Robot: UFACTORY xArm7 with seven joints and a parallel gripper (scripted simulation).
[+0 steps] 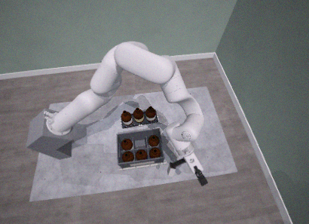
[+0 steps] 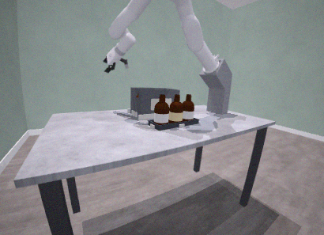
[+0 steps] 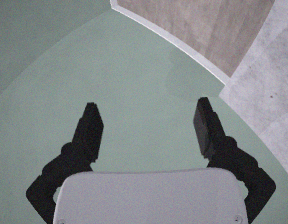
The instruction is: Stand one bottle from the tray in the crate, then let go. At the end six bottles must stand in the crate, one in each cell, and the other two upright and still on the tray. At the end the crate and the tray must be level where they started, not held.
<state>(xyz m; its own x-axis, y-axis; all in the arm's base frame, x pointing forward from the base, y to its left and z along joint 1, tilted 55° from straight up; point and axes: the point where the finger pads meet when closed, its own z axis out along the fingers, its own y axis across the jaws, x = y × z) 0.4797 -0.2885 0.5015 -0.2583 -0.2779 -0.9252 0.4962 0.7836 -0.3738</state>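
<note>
Right now my hand is 410 mm past the glass bottle, 370 mm to the right of it and 230 mm above it. From my hand the other things lie so: grey crate: 330 mm behind, 230 mm below, 120 mm to the left; dark tray: 410 mm behind, 360 mm to the left, 300 mm below.
</note>
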